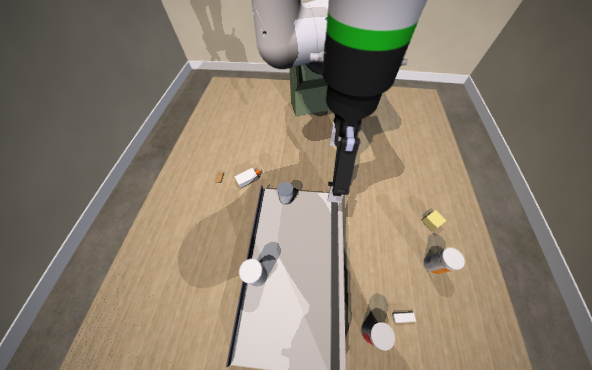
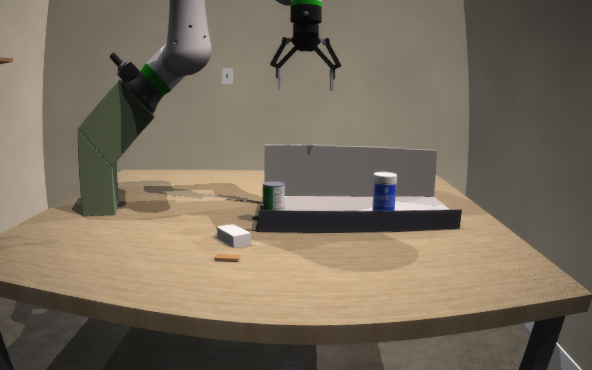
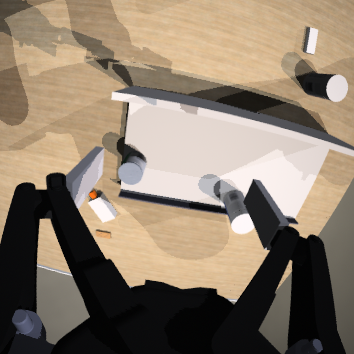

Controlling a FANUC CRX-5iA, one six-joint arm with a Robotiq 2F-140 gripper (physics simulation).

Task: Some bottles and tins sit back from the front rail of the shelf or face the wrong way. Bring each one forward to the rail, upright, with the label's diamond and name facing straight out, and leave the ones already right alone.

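Places are measured from the arm's base along level axes (x right, y up, z back), in metres.
Pixels of known places: gripper, fingertip midpoint: [image 1: 334, 170] [image 2: 305, 89] [image 3: 177, 175]; arm's base at its link origin: [image 2: 137, 97].
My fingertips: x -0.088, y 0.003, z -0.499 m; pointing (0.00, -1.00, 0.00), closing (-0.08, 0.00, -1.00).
Observation:
Ahead of a thing's pixels: the offset from my fingertips to its middle. "spot": to the spot under its first point.
A green tin with a grey lid {dy -0.277, dx +0.143, dz +0.066 m} [image 1: 285, 191] [image 2: 273, 196] [image 3: 132, 169] stands upright at the shelf's left end, back from the front rail {spot: dy -0.312, dx +0.223, dz -0.058 m} [image 1: 256, 225] [image 2: 320, 221] [image 3: 170, 202]. Its white text panel is turned partly outward; no diamond shows. A blue bottle with a white lid {dy -0.258, dx +0.172, dz -0.215 m} [image 1: 253, 272] [image 2: 384, 192] [image 3: 238, 212] stands upright at the rail, its diamond and name facing out. An orange-label bottle {dy -0.286, dx -0.380, dz -0.076 m} [image 1: 445, 261] and a red-label bottle {dy -0.291, dx -0.183, dz -0.297 m} [image 1: 378, 335] [image 3: 327, 87] stand on the table behind the shelf. My gripper [image 1: 336, 195] [image 2: 305, 89] [image 3: 177, 175] is open and empty, high above the shelf.
The shelf has a tall back panel [image 2: 350, 170] [image 3: 225, 107]. A white box {dy -0.327, dx +0.316, dz +0.140 m} [image 1: 246, 178] [image 2: 233, 236] [image 3: 102, 209] and an orange-brown piece {dy -0.337, dx +0.441, dz +0.122 m} [image 1: 219, 177] [image 2: 227, 257] [image 3: 103, 233] lie in front, left of the shelf. Behind it are a yellow block {dy -0.322, dx -0.392, dz +0.075 m} [image 1: 434, 220] and a small white block {dy -0.335, dx -0.275, dz -0.245 m} [image 1: 404, 317] [image 3: 310, 40].

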